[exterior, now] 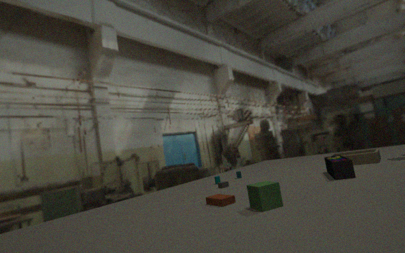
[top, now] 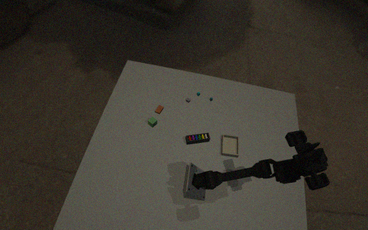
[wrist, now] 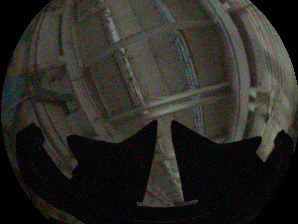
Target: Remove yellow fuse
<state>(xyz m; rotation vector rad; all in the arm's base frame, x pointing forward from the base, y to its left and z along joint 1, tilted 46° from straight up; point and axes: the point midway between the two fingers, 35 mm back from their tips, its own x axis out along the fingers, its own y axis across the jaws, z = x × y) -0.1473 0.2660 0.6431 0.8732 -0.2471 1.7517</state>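
My gripper tip is 73 cm above the yellow fuse, 37 cm short of it and 29 cm to the right of it. Round my gripper tip: green cube: 74 cm below, 61 cm to the left, 39 cm ahead; tray: 75 cm below, 37 cm ahead, 12 cm to the left; orange block: 75 cm below, 60 cm to the left, 51 cm ahead.
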